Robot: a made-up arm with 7 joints.
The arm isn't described. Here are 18 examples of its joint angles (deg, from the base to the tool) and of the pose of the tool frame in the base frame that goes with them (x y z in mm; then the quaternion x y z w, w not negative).
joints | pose
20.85 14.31 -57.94 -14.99 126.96 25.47 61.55 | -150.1 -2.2 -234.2 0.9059 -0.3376 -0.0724 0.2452
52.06 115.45 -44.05 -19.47 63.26 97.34 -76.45 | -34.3 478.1 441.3 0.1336 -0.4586 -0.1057 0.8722
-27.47 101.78 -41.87 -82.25 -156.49 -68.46 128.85 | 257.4 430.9 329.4 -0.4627 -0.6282 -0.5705 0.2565
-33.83 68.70 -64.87 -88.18 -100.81 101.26 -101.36 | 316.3 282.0 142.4 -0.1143 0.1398 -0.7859 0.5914
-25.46 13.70 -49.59 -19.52 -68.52 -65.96 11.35 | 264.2 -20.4 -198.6 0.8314 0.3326 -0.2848 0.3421
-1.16 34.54 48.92 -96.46 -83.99 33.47 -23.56 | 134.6 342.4 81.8 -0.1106 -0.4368 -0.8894 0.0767
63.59 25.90 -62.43 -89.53 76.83 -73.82 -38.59 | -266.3 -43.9 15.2 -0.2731 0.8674 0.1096 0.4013
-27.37 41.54 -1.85 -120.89 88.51 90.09 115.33 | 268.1 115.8 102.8 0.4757 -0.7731 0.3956 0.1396
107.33 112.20 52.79 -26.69 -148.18 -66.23 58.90 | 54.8 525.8 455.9 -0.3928 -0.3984 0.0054 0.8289
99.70 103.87 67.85 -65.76 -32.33 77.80 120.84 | 60.6 452.9 461.8 -0.1786 0.2686 0.7301 0.6024
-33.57 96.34 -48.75 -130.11 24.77 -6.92 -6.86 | 222.1 224.6 259.2 0.6843 0.4014 0.0658 0.6052
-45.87 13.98 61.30 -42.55 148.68 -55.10 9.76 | 435.0 168.1 -16.3 -0.8967 -0.3715 -0.2257 0.0841
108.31 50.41 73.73 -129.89 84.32 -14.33 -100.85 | -122.0 200.7 416.8 0.5633 0.4992 0.6288 0.1951
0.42 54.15 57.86 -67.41 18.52 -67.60 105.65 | 122.0 424.3 199.4 0.0248 0.0776 -0.3754 0.9233
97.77 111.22 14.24 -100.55 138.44 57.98 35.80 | 1.1 331.9 268.4 0.6035 -0.6895 0.0194 0.4001
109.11 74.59 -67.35 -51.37 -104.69 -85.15 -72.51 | -380.8 241.3 567.3 0.1084 0.1139 -0.8243 0.5439
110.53 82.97 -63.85 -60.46 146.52 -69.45 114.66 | -370.2 315.4 481.0 -0.6497 0.3056 0.4519 0.5294
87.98 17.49 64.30 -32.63 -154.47 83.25 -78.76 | -479.0 89.9 337.0 -0.3934 0.4056 0.3402 0.7516
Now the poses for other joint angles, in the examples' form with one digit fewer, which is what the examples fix.
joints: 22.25 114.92 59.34 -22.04 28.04 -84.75 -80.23
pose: 133 404 586 0.263 -0.286 0.908 0.159
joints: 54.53 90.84 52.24 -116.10 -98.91 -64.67 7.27
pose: 91 349 320 -0.968 0.062 -0.218 0.112
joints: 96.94 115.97 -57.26 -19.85 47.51 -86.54 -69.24
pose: -67 488 426 -0.943 -0.286 0.113 0.128
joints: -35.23 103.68 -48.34 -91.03 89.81 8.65 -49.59
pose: 266 337 314 0.441 0.704 0.307 0.464
